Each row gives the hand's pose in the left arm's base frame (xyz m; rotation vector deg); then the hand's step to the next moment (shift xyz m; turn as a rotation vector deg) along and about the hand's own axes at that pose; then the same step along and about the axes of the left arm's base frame.
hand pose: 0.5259 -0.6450 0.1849 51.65 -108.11 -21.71
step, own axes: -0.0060 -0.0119 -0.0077 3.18 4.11 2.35
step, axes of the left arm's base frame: 0.0132 -0.0028 -0.0073 -4.59 0.19 3.39
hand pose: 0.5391 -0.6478 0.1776 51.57 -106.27 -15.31
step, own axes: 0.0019 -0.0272 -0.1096 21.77 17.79 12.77
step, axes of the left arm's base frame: 0.1067 0.0025 0.0370 -23.75 -5.20 19.03
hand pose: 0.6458 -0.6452 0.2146 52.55 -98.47 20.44
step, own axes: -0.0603 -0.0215 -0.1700 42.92 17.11 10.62
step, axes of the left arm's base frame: 0.1371 0.1192 0.0005 -23.88 -12.66 38.95
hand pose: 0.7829 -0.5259 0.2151 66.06 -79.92 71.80
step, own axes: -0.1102 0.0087 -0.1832 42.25 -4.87 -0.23
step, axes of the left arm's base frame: 0.0153 0.1904 -0.0963 -1.66 -2.87 42.40
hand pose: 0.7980 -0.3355 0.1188 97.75 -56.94 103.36
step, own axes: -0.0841 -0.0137 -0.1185 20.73 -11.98 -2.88
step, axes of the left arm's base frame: -0.0561 0.1111 -0.0763 4.61 6.75 22.69
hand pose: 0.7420 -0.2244 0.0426 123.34 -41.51 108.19
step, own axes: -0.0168 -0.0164 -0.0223 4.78 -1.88 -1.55
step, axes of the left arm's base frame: -0.0130 0.0281 -0.0096 -0.13 1.19 5.23
